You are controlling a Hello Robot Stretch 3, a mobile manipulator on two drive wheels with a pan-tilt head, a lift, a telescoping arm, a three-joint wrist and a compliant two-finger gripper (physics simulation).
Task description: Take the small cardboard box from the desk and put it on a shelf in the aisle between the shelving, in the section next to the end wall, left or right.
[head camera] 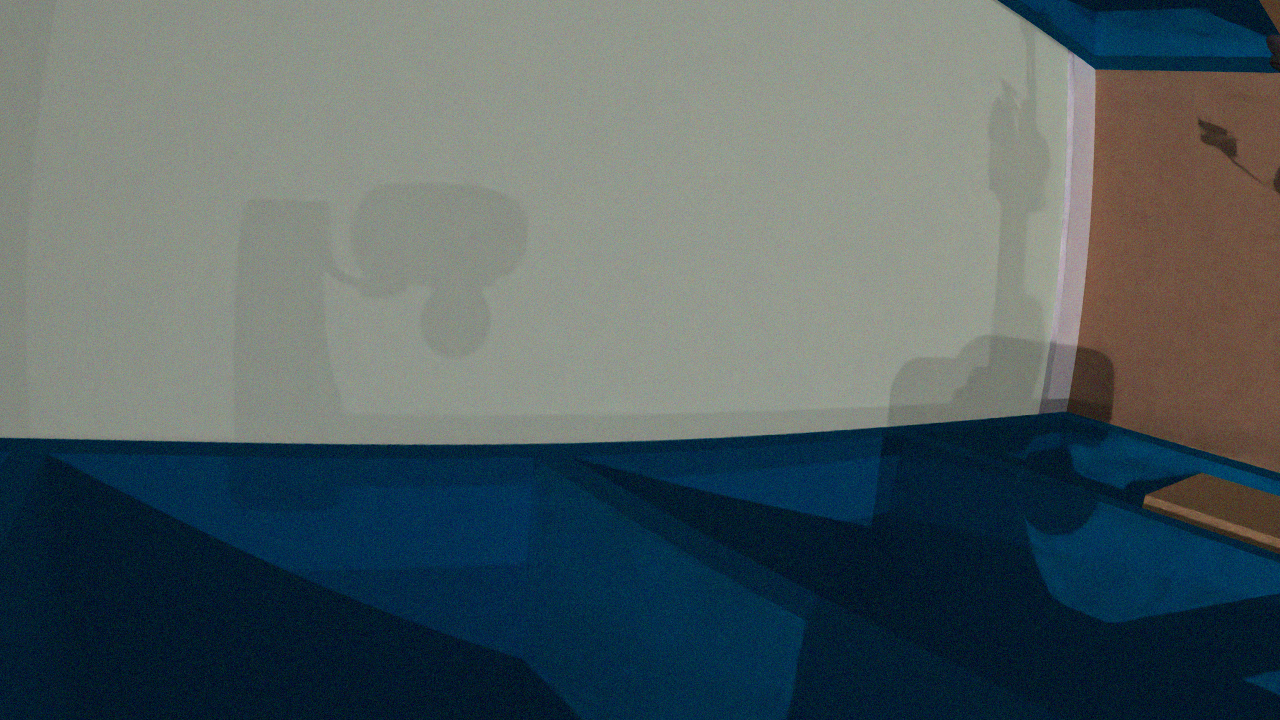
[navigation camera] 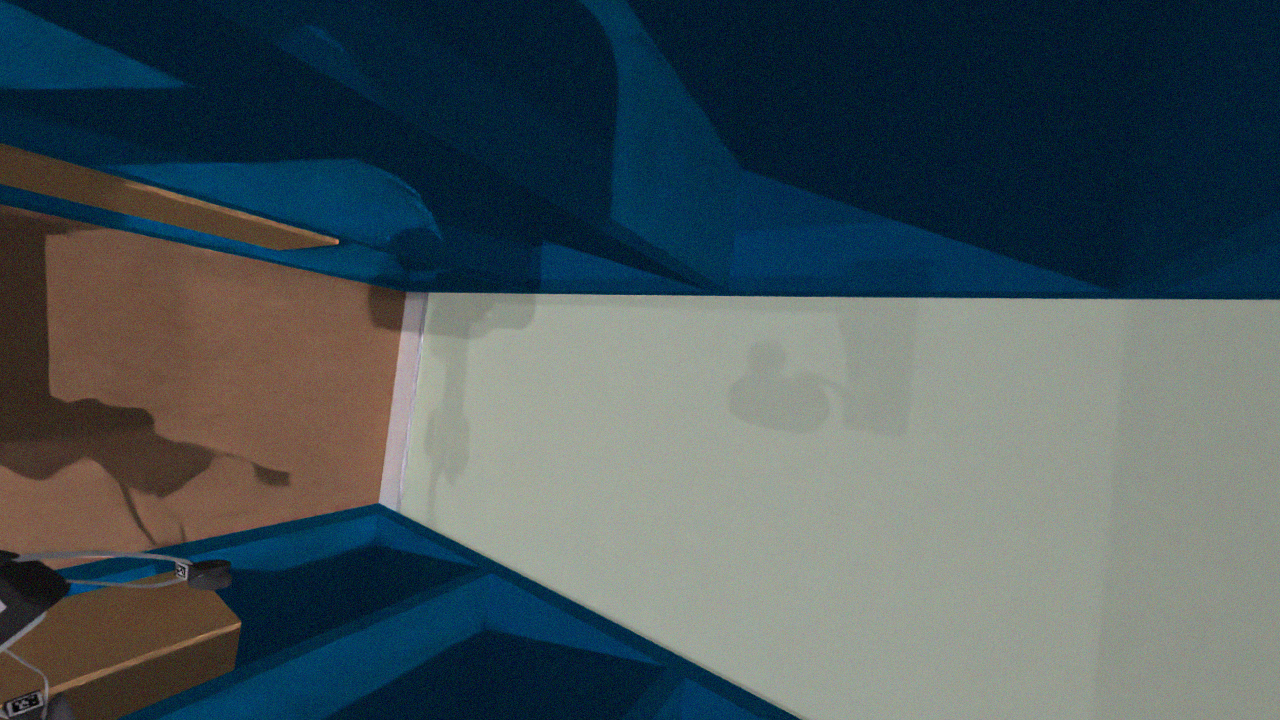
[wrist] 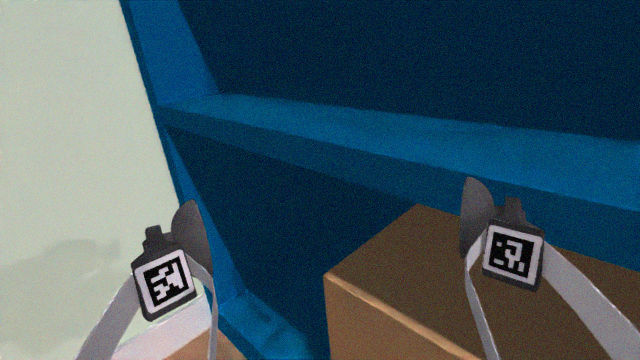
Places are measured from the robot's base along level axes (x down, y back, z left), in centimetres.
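Pixels of known places: gripper, fingertip midpoint: (navigation camera: 160,643) (wrist: 331,215).
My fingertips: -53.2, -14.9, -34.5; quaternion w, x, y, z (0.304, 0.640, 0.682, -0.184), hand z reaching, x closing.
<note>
Ahead of a thing's pixels: the offset from my fingertips to its middle, as dx, dy, dz. "pt": to the spot under its first point. Level surfaces: height alone.
My gripper (wrist: 331,215) (navigation camera: 132,640) is open, its two fingers wide apart with nothing held between them. In the wrist view its right finger overlaps a brown cardboard box (wrist: 400,265) (navigation camera: 170,617) in the blue shelving (wrist: 350,135) (navigation camera: 358,644), below a shelf board; whether they touch is unclear. The left finger is in front of the shelving's edge by the pale end wall (wrist: 65,150) (navigation camera: 805,537) (head camera: 671,179). I cannot tell whether this box is the small one of the task. The desk does not show.
Blue shelving {pt -45.9, -33.0, +50.5} (head camera: 671,564) (navigation camera: 671,179) stands along the other side of the aisle and holds another cardboard box {+32.1, -4.1, +68.6} (head camera: 1217,510) (navigation camera: 152,201). The brown floor {dx +53.2} (head camera: 1163,268) (navigation camera: 223,358) meets the end wall at a white skirting {pt +46.6, -53.4, +15.4} (head camera: 1074,223) (navigation camera: 402,402). Robot shadows lie on wall and floor.
</note>
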